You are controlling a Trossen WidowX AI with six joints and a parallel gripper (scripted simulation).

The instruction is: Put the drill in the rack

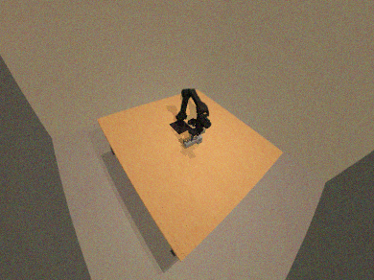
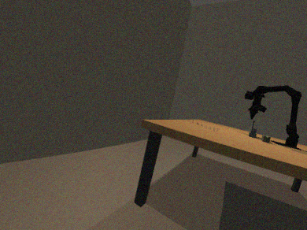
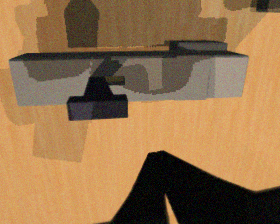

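My gripper tip is now 30 mm past the drill, 20 mm to the right of it and 90 mm above it. From my gripper tip the other things lie so: pale grey block 30 mm behind, 90 mm below; then dark frame 110 mm behind, 160 mm to the left, 120 mm below.
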